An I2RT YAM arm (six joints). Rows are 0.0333 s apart.
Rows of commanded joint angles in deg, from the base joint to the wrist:
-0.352, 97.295, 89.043, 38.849, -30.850, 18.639
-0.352, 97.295, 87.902, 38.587, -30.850, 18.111
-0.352, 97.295, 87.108, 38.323, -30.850, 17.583
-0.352, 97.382, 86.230, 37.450, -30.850, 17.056
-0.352, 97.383, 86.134, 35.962, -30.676, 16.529
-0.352, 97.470, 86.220, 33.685, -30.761, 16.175
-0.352, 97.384, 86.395, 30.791, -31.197, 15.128
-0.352, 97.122, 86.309, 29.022, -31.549, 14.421
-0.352, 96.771, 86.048, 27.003, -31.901, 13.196
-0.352, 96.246, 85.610, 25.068, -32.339, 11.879
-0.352, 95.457, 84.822, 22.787, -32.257, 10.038
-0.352, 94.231, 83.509, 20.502, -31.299, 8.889
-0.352, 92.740, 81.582, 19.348, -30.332, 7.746
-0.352, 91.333, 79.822, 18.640, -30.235, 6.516
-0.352, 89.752, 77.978, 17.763, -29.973, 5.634
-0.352, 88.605, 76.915, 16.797, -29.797, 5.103
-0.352, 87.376, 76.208, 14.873, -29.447, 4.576
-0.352, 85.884, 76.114, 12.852, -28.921, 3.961
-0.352, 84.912, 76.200, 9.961, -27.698, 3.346
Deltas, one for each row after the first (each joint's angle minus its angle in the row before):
0.000, 0.000, -1.141, -0.262, 0.000, -0.528
0.000, 0.000, -0.794, -0.264, 0.000, -0.528
0.000, 0.087, -0.878, -0.873, 0.000, -0.527
0.000, 0.001, -0.096, -1.488, 0.174, -0.527
0.000, 0.087, 0.086, -2.277, -0.085, -0.354
0.000, -0.086, 0.175, -2.894, -0.436, -1.047
0.000, -0.262, -0.086, -1.769, -0.352, -0.707
0.000, -0.351, -0.261, -2.019, -0.352, -1.225
0.000, -0.525, -0.438, -1.935, -0.438, -1.317
0.000, -0.789, -0.788, -2.281, 0.082, -1.841
0.000, -1.226, -1.313, -2.285, 0.958, -1.149
0.000, -1.491, -1.927, -1.154, 0.967, -1.143
0.000, -1.407, -1.760, -0.708, 0.097, -1.230
0.000, -1.581, -1.844, -0.877, 0.262, -0.882
0.000, -1.147, -1.063, -0.966, 0.176, -0.531
0.000, -1.229, -0.707, -1.924, 0.350, -0.527
0.000, -1.492, -0.094, -2.021, 0.526, -0.615
0.000, -0.972, 0.086, -2.891, 1.223, -0.615

